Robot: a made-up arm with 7 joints. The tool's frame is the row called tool.
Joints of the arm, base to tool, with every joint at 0 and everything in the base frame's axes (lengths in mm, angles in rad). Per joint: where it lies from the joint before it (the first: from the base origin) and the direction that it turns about. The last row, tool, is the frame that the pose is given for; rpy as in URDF.
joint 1: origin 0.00 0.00 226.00 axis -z
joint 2: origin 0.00 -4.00 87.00 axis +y
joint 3: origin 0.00 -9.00 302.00 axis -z
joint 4: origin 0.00 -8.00 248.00 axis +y
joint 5: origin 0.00 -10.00 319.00 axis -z
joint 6: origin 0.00 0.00 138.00 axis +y
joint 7: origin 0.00 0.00 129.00 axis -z
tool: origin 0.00 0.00 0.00 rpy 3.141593 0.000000 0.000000
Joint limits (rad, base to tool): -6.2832..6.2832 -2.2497..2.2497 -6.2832..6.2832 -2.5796..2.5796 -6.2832..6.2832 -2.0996..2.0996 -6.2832..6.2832
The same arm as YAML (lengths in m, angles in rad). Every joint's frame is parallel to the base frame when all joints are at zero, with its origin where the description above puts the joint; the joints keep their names.
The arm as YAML. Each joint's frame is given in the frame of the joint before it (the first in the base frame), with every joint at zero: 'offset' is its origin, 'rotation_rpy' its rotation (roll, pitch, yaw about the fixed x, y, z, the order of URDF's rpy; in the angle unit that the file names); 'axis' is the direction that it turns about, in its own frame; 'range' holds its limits. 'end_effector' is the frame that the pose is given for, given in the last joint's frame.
length_unit: m
angle_unit: rad
chain:
  - id: joint 1
    offset: [0.0, 0.0, 0.226]
    rotation_rpy: [0.0, 0.0, 0.0]
    axis: [0.0, 0.0, -1.0]
    range: [-6.2832, 6.2832]
  - id: joint 2
    offset: [0.0, -0.004, 0.087]
    rotation_rpy: [0.0, 0.0, 0.0]
    axis: [0.0, 1.0, 0.0]
    range: [-2.2497, 2.2497]
  - id: joint 3
    offset: [0.0, -0.009, 0.302]
    rotation_rpy: [0.0, 0.0, 0.0]
    axis: [0.0, 0.0, -1.0]
    range: [-6.2832, 6.2832]
  - id: joint 4
    offset: [0.0, -0.008, 0.248]
    rotation_rpy: [0.0, 0.0, 0.0]
    axis: [0.0, 1.0, 0.0]
    range: [-2.5796, 2.5796]
  - id: joint 5
    offset: [0.0, -0.01, 0.319]
    rotation_rpy: [0.0, 0.0, 0.0]
    axis: [0.0, 0.0, -1.0]
    range: [-6.2832, 6.2832]
  - id: joint 6
    offset: [0.0, 0.0, 0.138]
    rotation_rpy: [0.0, 0.0, 0.0]
    axis: [0.0, 1.0, 0.0]
    range: [-2.0996, 2.0996]
  - id: joint 7
    offset: [0.0, 0.0, 0.129]
    rotation_rpy: [0.0, 0.0, 0.0]
    axis: [0.0, 0.0, -1.0]
    range: [-6.2832, 6.2832]
end_effector:
  offset: [0.0, 0.0, 0.0]
  rotation_rpy: [-3.1416, 0.0, 0.0]

